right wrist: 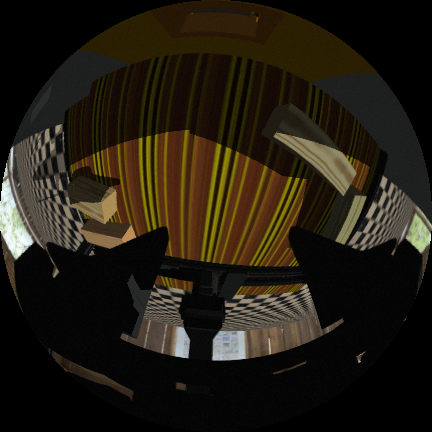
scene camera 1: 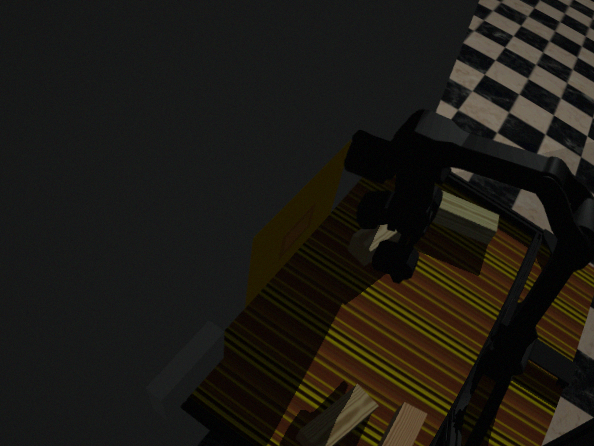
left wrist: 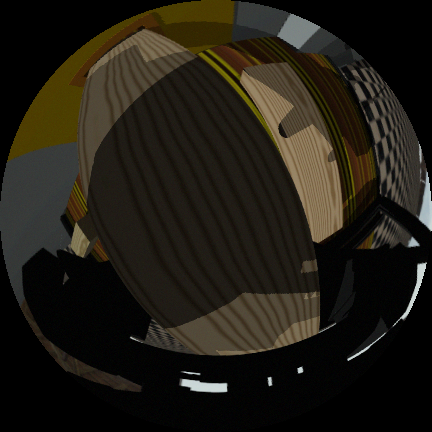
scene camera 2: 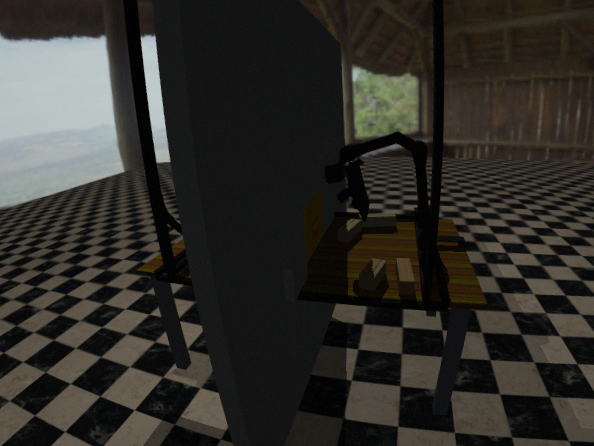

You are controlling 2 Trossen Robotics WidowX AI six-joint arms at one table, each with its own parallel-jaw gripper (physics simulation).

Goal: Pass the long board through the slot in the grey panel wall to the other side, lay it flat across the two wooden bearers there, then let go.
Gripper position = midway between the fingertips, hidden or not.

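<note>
My right gripper [scene camera 1: 405, 262] is open and holds nothing; I see the same gripper [scene camera 2: 364, 217] from another camera, and in the right wrist view there is the gripper [right wrist: 230, 232] as well. My left gripper [left wrist: 230, 239] is here too. And there is a slot [left wrist: 78, 79].
</note>
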